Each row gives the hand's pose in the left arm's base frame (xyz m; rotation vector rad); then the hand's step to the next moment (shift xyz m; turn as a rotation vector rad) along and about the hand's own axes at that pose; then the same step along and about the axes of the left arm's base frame.
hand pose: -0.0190 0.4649 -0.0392 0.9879 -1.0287 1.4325
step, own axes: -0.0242 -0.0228 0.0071 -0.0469 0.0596 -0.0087
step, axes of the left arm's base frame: 0.0252 -0.0121 -0.0193 -0.0553 -0.0086 -0.0519
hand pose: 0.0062 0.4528 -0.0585 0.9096 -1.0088 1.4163
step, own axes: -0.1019 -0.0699 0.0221 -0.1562 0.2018 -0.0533
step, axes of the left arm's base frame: 0.0780 -0.0541 -0.0822 -0.1871 -0.0060 -0.1814
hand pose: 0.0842 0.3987 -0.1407 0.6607 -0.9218 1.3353
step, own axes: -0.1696 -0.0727 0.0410 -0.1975 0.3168 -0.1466
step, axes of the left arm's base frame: 0.0663 -0.1327 -0.1171 -0.2831 0.0684 -0.2757
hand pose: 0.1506 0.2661 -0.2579 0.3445 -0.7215 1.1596
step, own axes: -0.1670 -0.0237 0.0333 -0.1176 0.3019 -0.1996
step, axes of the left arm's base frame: -0.0248 -0.1470 -0.0857 -0.2347 0.1508 -0.2589
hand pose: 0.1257 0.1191 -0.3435 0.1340 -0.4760 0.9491
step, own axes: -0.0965 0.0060 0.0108 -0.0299 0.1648 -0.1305
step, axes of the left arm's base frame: -0.0555 -0.0722 -0.0342 -0.1042 0.1148 -0.1451
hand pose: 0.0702 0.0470 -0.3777 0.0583 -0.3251 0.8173
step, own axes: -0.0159 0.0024 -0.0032 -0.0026 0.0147 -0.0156
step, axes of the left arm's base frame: -0.0110 -0.0090 -0.0081 -0.0082 0.0110 -0.0167
